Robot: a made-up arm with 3 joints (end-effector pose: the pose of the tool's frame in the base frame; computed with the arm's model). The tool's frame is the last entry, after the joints. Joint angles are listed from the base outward.
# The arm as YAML. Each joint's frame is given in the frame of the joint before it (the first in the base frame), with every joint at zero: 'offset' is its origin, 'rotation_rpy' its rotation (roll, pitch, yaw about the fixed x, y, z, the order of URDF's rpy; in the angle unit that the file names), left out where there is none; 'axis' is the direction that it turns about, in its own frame. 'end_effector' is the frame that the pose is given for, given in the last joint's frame.
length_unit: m
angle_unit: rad
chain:
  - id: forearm
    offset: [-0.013, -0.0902, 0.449]
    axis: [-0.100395, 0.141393, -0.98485]
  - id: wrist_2
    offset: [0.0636, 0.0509, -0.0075]
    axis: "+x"
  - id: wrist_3
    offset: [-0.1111, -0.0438, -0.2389]
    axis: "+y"
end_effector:
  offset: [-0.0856, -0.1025, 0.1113]
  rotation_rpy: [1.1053, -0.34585, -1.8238]
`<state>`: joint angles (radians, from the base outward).
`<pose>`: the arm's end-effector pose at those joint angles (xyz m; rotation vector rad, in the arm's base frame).
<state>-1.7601 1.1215 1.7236</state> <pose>-0.1611 0.0147 0.2529 -0.2351 0.6002 0.8609</pose>
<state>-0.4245 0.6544 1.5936</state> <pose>0.0458 -0.0247 0.2346 -0.1045 0.4586 -0.6791</pose>
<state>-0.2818 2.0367 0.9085</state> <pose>-0.0789 0.1100 0.3613 1.2854 1.2283 -0.9765</pose>
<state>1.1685 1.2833 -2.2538</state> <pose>0.2386 0.1301 0.1395 -0.0409 1.6688 0.2956</pose>
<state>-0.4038 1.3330 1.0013</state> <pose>-0.0513 0.0294 0.2780 0.7478 0.7117 -0.9400</pose>
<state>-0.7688 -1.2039 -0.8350</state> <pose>-0.0042 -0.3781 0.4658 1.2072 -1.8586 0.4240</pose>
